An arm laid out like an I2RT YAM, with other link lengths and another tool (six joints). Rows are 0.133 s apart.
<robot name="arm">
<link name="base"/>
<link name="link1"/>
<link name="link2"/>
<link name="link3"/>
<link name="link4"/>
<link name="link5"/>
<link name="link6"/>
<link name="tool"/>
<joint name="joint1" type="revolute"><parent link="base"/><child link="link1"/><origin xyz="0.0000 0.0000 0.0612"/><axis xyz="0 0 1"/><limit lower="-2.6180" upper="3.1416"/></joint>
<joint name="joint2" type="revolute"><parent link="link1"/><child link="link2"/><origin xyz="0.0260 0.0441 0.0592"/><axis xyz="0 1 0"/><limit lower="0.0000" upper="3.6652"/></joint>
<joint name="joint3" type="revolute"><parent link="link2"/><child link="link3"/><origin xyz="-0.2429 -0.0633 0.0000"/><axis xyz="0 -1 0"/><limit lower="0.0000" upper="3.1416"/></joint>
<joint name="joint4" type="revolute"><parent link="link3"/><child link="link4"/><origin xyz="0.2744 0.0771 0.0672"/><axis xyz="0 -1 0"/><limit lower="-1.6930" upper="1.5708"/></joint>
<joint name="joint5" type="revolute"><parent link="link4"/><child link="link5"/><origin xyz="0.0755 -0.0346 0.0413"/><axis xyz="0 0 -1"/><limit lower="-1.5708" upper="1.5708"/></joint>
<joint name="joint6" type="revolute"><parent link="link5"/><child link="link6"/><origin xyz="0.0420 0.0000 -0.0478"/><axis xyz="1 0 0"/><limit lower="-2.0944" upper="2.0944"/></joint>
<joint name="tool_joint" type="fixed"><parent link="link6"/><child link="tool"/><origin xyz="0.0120 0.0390 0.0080" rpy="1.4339 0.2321 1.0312"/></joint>
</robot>
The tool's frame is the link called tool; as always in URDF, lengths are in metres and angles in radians.
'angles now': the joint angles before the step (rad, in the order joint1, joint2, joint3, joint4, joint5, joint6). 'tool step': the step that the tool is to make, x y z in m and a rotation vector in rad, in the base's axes. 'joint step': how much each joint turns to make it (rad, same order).
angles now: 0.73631, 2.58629, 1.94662, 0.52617, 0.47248, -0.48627
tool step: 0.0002, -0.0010, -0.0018, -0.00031, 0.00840, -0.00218
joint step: -0.00148, 0.00002, -0.00287, -0.00633, 0.00006, 0.00612
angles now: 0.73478, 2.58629, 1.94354, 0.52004, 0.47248, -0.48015
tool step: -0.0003, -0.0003, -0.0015, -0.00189, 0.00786, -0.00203
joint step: 0.00006, 0.00006, -0.00144, -0.00770, 0.00158, 0.00461
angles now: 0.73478, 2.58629, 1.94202, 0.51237, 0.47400, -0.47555
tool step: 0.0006, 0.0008, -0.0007, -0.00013, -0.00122, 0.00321
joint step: 0.00001, 0.00620, 0.00784, -0.00015, -0.00305, -0.00149
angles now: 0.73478, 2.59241, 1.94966, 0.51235, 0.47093, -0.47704
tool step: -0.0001, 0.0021, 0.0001, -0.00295, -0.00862, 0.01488
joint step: 0.00146, 0.00756, 0.01059, 0.00620, -0.01231, -0.01073
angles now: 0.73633, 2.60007, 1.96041, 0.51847, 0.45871, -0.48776
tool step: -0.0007, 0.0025, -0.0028, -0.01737, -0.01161, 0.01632
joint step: 0.00296, 0.01223, 0.01070, 0.00920, -0.01085, -0.02457
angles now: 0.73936, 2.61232, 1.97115, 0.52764, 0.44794, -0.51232
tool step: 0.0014, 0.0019, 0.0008, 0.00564, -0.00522, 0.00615
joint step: 0.00010, 0.01065, 0.01825, 0.00007, -0.00608, -0.00002
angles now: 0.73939, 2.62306, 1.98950, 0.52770, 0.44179, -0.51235
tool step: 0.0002, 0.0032, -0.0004, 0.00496, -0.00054, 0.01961
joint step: 0.00161, 0.01375, 0.02143, -0.00458, -0.01824, 0.00155
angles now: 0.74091, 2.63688, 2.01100, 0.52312, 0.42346, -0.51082
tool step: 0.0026, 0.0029, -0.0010, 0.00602, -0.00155, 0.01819
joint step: -0.00143, 0.02297, 0.03517, -0.00761, -0.01986, 0.00154
